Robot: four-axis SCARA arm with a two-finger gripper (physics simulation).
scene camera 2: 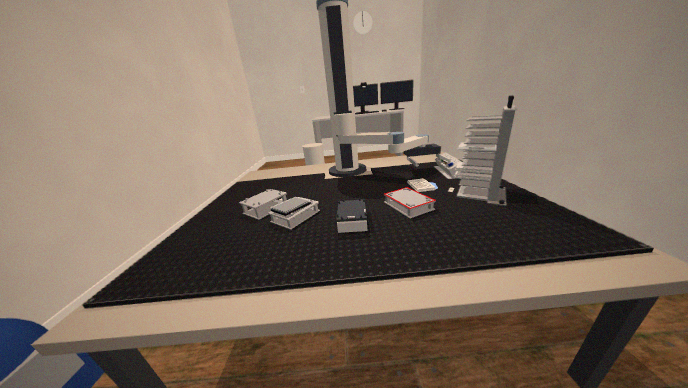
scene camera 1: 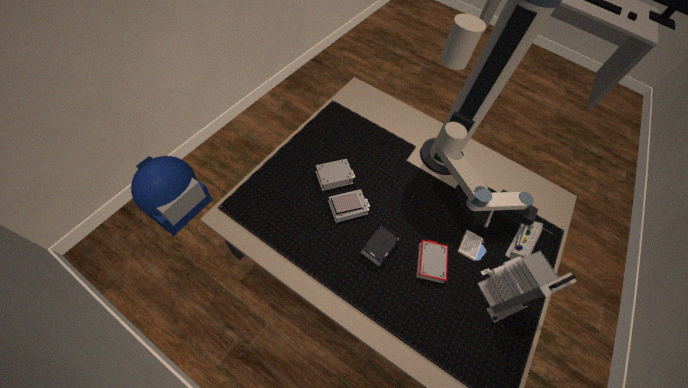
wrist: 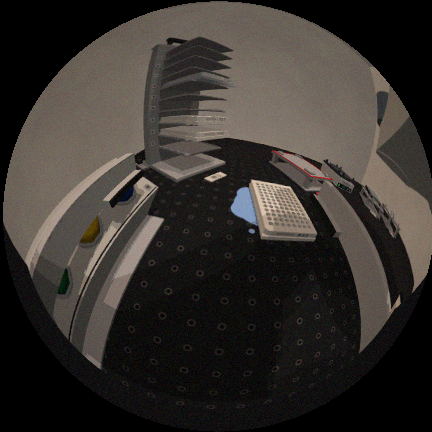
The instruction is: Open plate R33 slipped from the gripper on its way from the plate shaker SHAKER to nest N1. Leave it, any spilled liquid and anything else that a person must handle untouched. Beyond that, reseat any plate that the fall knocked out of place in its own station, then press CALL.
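Places are measured from the arm's base along level axes (x ahead, y left, z up), in metres.
Pixels of known places: gripper, fingertip midpoint: [scene camera 2: 433, 162] [scene camera 1: 502, 235] [wrist: 230, 168]; arm's base, link origin: [scene camera 2: 347, 170].
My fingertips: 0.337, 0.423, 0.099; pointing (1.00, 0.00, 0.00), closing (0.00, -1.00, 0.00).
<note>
Ahead of a thing's pixels: the offset from my fingertips to its middle, as dx, dy, dz. "spot": to the spot under its first point.
My gripper [scene camera 1: 505, 227] [wrist: 230, 168] is open and empty beside the button panel {-0.082, +0.126, -0.044} [scene camera 1: 531, 251] [scene camera 2: 446, 169] [wrist: 140, 200]. In the wrist view one finger partly covers the panel; its blue {-0.009, +0.096, -0.022} [wrist: 126, 194], yellow {-0.059, +0.101, -0.022} [wrist: 90, 230] and green {-0.109, +0.106, -0.022} [wrist: 63, 282] buttons show, their labels do not. Plate R33 {+0.081, -0.089, -0.079} [scene camera 1: 470, 244] [scene camera 2: 421, 185] [wrist: 284, 210] lies on the mat beside a blue spill {+0.066, -0.029, -0.085} [scene camera 1: 481, 251] [scene camera 2: 434, 186] [wrist: 243, 206]. In the rack {+0.225, +0.115, +0.100} [scene camera 2: 501, 155] [wrist: 153, 100], one plate {+0.201, +0.082, +0.110} [scene camera 2: 477, 146] [wrist: 207, 80] sticks out past the shelves. The dark shaker {spot: +0.359, -0.435, -0.031} [scene camera 1: 380, 245] [scene camera 2: 352, 211] carries no visible plate.
A red-edged station {+0.268, -0.208, -0.063} [scene camera 1: 433, 261] [scene camera 2: 410, 198] [wrist: 300, 165] stands between R33 and the shaker. Left of the shaker, one nest holds a dark-edged plate {+0.270, -0.671, -0.027} [scene camera 1: 348, 203] [scene camera 2: 291, 205]; another nest {+0.158, -0.815, -0.053} [scene camera 1: 334, 172] [scene camera 2: 263, 201] stands behind. A small card {spot: +0.156, +0.023, -0.085} [scene camera 2: 451, 189] [wrist: 215, 176] lies near the rack.
</note>
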